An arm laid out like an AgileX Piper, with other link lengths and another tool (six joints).
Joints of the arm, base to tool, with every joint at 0 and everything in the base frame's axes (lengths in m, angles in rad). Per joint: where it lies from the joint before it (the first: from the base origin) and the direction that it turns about. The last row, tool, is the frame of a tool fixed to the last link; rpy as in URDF.
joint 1: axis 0 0 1 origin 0.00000 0.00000 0.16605
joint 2: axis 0 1 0 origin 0.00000 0.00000 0.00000
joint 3: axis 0 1 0 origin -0.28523 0.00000 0.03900
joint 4: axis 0.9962 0 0.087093 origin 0.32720 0.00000 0.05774
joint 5: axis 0 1 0 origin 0.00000 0.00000 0.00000
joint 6: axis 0.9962 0 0.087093 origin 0.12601 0.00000 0.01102
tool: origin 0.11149 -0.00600 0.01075 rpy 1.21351 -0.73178 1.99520
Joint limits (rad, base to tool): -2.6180..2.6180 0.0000..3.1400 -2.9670..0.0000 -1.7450..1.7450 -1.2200..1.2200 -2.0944..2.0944
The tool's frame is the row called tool.
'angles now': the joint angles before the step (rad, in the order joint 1, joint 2, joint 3, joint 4, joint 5, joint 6). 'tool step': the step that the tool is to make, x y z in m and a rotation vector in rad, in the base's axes. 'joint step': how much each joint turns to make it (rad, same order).
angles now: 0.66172, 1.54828, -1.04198, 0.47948, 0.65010, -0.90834
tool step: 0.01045, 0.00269, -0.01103, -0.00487, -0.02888, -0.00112
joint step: 0.00001, 0.03503, 0.00001, 0.00369, -0.05330, -0.02805
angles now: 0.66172, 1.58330, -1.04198, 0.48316, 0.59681, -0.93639
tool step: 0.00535, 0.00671, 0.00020, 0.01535, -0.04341, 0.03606
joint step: 0.00000, 0.01334, 0.00000, 0.04799, -0.03734, -0.09200
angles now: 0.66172, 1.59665, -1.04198, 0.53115, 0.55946, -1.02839
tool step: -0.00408, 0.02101, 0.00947, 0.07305, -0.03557, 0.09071
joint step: 0.00001, 0.01334, -0.00521, 0.19471, -0.00857, -0.23980
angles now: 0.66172, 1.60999, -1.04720, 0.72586, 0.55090, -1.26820
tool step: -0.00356, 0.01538, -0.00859, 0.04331, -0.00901, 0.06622
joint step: 0.00000, 0.04389, 0.00003, 0.16639, -0.00157, -0.20257
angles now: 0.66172, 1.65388, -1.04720, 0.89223, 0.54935, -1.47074
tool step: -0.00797, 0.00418, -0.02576, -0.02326, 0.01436, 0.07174
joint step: 0.00001, 0.05794, -0.00001, 0.04956, 0.02504, -0.11234
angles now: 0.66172, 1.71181, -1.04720, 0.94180, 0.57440, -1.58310
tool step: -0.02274, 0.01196, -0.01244, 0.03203, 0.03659, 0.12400
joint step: 0.00001, 0.04463, 0.00001, 0.10992, 0.08966, -0.17226
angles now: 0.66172, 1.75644, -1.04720, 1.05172, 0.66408, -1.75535
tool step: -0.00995, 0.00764, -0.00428, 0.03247, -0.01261, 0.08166
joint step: 0.00002, 0.02640, 0.00000, 0.07052, 0.04146, -0.13495
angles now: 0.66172, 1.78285, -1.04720, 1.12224, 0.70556, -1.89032
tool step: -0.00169, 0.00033, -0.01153, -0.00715, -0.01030, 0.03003
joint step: 0.00001, 0.02701, 0.00001, 0.01287, 0.00160, -0.05358
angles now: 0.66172, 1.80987, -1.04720, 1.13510, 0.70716, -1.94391
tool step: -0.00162, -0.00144, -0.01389, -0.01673, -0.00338, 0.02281
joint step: 0.00001, 0.02869, 0.00000, -0.00001, -0.00176, -0.03456
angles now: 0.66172, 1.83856, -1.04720, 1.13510, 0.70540, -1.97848
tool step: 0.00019, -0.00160, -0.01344, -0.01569, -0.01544, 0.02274
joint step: -0.00001, 0.02776, 0.00001, 0.00256, -0.01027, -0.04445
